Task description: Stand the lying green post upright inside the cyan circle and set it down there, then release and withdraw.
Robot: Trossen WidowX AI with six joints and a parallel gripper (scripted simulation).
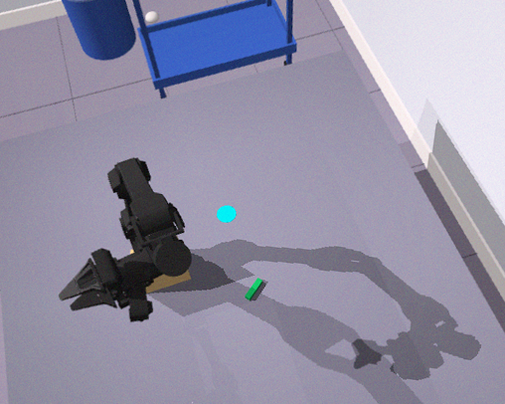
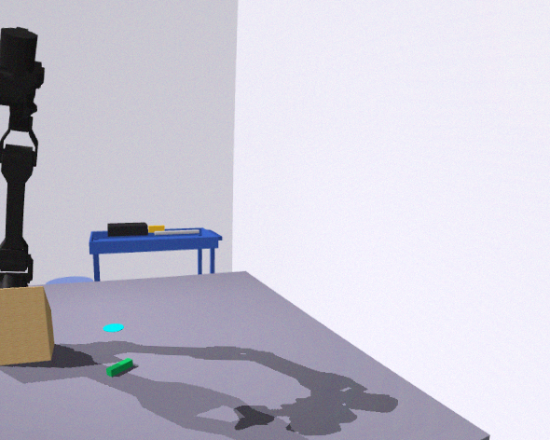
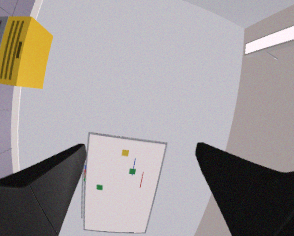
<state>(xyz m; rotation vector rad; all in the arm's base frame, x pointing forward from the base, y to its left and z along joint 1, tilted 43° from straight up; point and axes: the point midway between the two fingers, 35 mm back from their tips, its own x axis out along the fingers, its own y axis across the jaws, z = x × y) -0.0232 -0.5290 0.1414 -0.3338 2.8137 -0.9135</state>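
Right now the green post is 34 cm ahead of my gripper tip, 17 cm to the left of it and 60 cm below it. From my gripper tip the other things lie so: cyan circle (32 cm ahead, 43 cm to the left, 61 cm below).
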